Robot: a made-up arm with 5 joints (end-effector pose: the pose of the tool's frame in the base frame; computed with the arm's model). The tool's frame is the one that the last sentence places. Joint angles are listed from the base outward.
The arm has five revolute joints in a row. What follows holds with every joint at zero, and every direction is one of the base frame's. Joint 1 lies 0.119 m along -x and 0.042 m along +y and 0.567 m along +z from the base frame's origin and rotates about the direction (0.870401, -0.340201, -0.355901). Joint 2 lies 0.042 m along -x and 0.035 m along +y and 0.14 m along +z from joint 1 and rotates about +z. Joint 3 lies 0.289 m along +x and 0.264 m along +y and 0.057 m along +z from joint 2 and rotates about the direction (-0.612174, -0.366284, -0.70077). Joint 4 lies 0.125 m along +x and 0.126 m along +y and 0.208 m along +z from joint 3 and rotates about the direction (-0.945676, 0.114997, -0.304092). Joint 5 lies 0.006 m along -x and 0.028 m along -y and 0.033 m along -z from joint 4 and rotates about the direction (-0.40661, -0.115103, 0.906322). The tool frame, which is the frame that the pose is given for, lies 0.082 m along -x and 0.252 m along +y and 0.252 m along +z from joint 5; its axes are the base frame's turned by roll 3.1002, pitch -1.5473 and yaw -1.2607 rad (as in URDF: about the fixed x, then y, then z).
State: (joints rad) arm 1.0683 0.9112 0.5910 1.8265 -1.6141
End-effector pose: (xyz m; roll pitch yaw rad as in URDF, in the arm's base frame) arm -0.1978 0.2210 1.6003 -2.6096 -0.7372 1.9652
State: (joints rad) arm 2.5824 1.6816 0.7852 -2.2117 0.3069
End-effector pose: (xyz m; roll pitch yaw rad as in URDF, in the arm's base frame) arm -0.6453 0.0816 0.5453 0.5785 0.5226 -0.9315
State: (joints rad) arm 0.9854 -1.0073 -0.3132 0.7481 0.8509
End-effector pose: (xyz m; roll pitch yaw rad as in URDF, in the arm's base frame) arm 0.1702 -0.3632 1.1095 2.5834 -1.0390 -1.0157
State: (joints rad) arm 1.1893 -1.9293 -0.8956 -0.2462 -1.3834
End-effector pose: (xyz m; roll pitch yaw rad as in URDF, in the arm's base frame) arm -0.5470 -0.6905 0.1912 1.1156 0.1754 2.8478
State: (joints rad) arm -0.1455 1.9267 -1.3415 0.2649 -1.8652
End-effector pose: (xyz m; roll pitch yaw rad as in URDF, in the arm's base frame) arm -0.7150 0.7223 1.0312 1.7503 -0.1850 1.0232
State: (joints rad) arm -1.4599 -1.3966 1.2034 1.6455 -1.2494
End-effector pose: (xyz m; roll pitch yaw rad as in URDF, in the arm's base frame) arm 0.6868 0.3910 0.8717 3.0408 -0.0094 -0.0345
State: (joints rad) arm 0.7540 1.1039 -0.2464 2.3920 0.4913
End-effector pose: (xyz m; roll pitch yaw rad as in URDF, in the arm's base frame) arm -0.3532 0.4642 0.9163 -0.1361 0.1924 1.6791
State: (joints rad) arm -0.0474 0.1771 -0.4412 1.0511 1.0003
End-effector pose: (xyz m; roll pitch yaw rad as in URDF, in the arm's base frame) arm -0.1535 0.6349 1.0040 1.2223 -0.5011 1.9439
